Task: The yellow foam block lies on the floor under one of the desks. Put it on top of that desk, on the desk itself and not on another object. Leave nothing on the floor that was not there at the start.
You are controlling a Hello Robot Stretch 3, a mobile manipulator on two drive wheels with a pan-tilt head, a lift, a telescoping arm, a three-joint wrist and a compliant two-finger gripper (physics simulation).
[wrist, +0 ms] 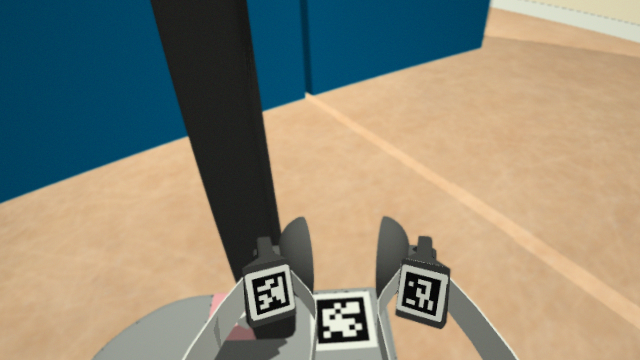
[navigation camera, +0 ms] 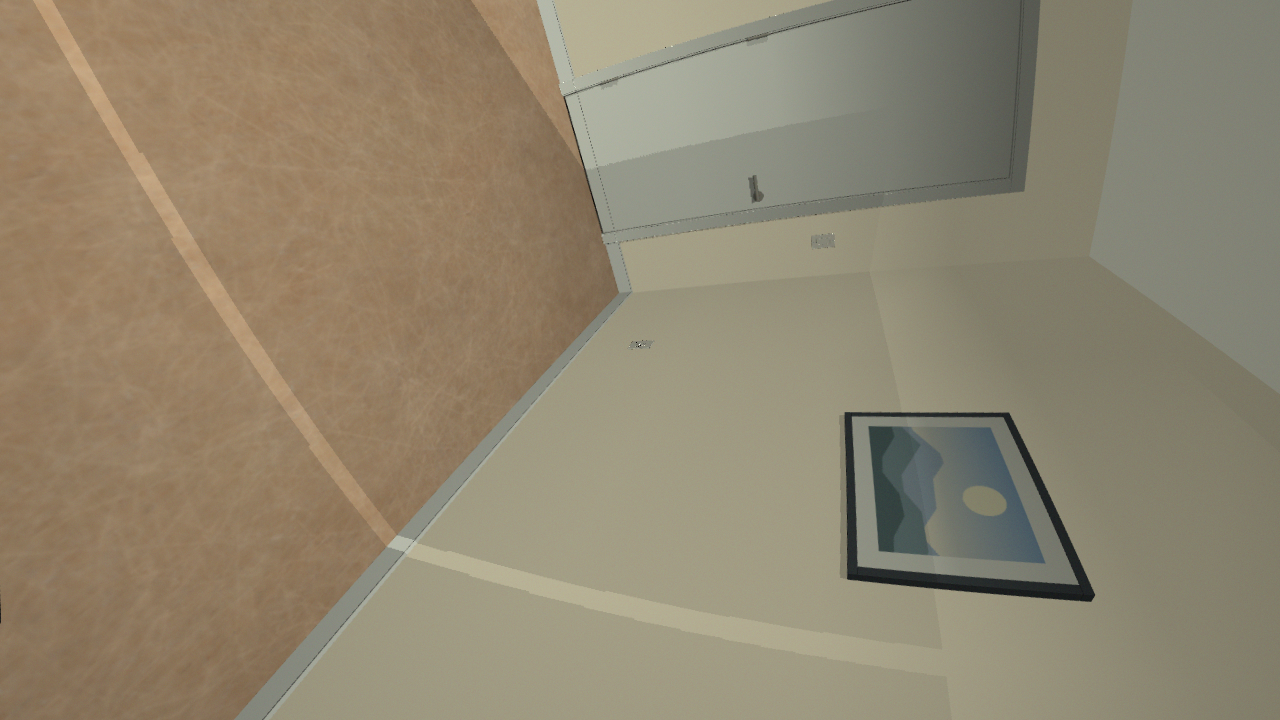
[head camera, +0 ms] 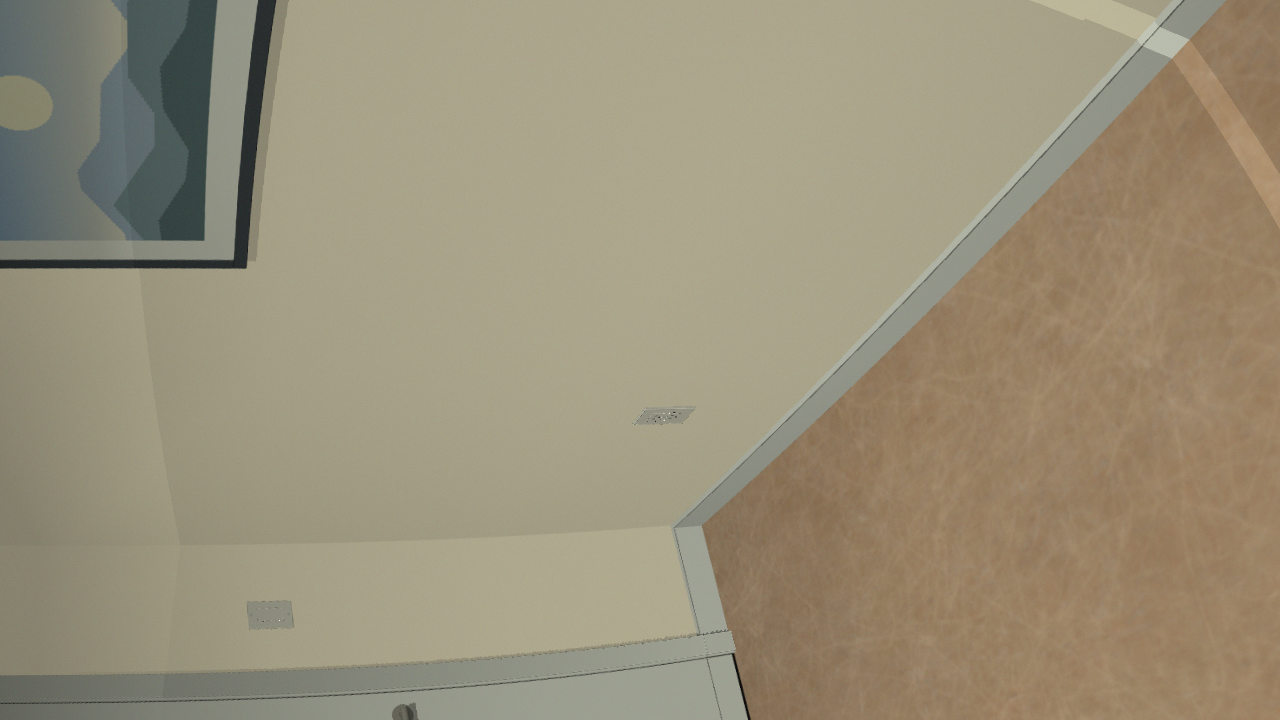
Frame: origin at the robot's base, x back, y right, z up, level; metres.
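Seen in the pictures: gripper, fingertip midpoint: (wrist: 343,244).
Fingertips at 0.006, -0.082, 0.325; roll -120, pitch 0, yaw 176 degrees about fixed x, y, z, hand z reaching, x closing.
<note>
A point is followed by its place in that frame, as x, y, z.
My gripper (wrist: 343,244) {0.006, -0.082, 0.324} shows at the bottom middle of the wrist view. Its two dark fingertips stand apart, and no object shows between them. It is open. The yellow foam block does not show in the head, navigation or wrist view. No desk shows in these views either, so where the gripper is relative to them cannot be told.
In the wrist view, the robot's black mast (wrist: 220,125) {0.066, -0.116, 0.382} stands left of the fingers, with blue panels (wrist: 380,40) {-0.225, -1.147, 0.132} behind it. A framed picture (head camera: 241,179) {-1.279, 0.219, 1.291} (navigation camera: 852,501) {-1.145, 0.299, 1.287} hangs on the wall. A closed grey door (navigation camera: 805,134) {-2.100, -1.085, 1.179} shows in the navigation view.
</note>
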